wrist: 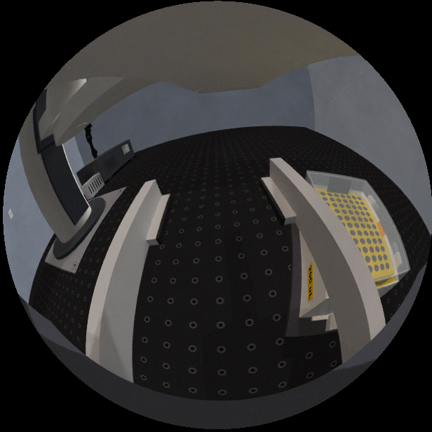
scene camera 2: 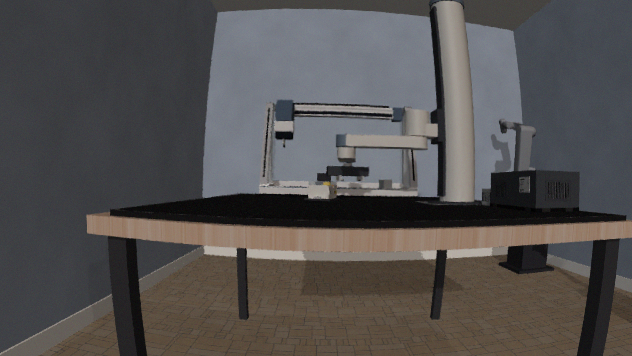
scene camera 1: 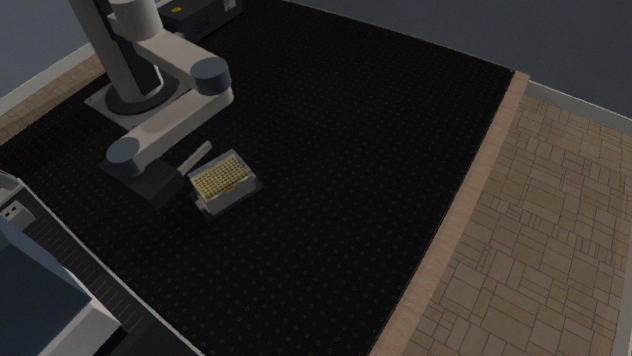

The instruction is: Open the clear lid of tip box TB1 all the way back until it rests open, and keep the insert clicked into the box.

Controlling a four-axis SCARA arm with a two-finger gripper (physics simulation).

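Pixels of known places: gripper, fingertip midpoint: (scene camera 2: 351,178) (scene camera 1: 195,137); arm's base, origin of the base link: (scene camera 1: 143,92).
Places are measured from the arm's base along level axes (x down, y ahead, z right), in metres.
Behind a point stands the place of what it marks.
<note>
Tip box TB1 (scene camera 1: 229,198) {z 0.171, x -0.043, y 0.576 m} (scene camera 2: 319,191) {z 0.091, x -0.049, y 0.552 m} (wrist: 306,295) is pale, with a yellow 200 uL label, and stands upright on a dark base. Its yellow insert (scene camera 1: 220,178) {z 0.152, x -0.070, y 0.538 m} (wrist: 365,220) shows dark holes in rows and looks level in the box. The clear lid (scene camera 1: 244,164) {z 0.102, x -0.090, y 0.573 m} (wrist: 390,210) lies over the insert; whether its edge is slightly raised I cannot tell. My gripper (scene camera 2: 349,178) {z 0.108, x -0.105, y 0.424 m} (wrist: 213,178) is shut as far as it goes, with a gap between the fingers and nothing in it. It is beside the box; in the wrist view the right finger hides part of box and insert.
The arm's column (scene camera 1: 112,55) {z 0.056, x -0.193, y 0.049 m} (scene camera 2: 457,110) {z -0.071, x -0.374, y 0.023 m} (wrist: 55,190) stands on a base plate behind the box. A dark equipment case (scene camera 1: 202,17) {z -0.342, x -0.095, y -0.034 m} (scene camera 2: 535,190) {z -0.547, x -0.072, y -0.035 m} (wrist: 112,160) stands at a table edge. A gantry machine (scene camera 2: 342,111) {z 0.624, x -0.476, y 0.435 m} is beyond the table. A black dotted mat (scene camera 1: 350,150) {z -0.122, x -0.013, y 0.719 m} covers the table.
</note>
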